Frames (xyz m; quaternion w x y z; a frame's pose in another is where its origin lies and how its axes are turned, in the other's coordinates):
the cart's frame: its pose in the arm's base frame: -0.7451 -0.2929 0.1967 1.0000 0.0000 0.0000 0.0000
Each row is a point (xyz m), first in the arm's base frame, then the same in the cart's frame.
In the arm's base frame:
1: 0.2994 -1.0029 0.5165
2: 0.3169 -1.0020 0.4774
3: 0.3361 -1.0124 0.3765
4: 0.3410 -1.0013 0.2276
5: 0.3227 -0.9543 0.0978
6: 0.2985 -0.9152 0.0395
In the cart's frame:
1: 1.0445 -0.7100 0.3198
2: 1.0620 -0.7091 0.2807
3: 1.0812 -0.7195 0.1798
4: 1.0861 -0.7084 0.0309
5: 1.0678 -0.6614 -0.0989
6: 1.0436 -0.6223 -0.1572

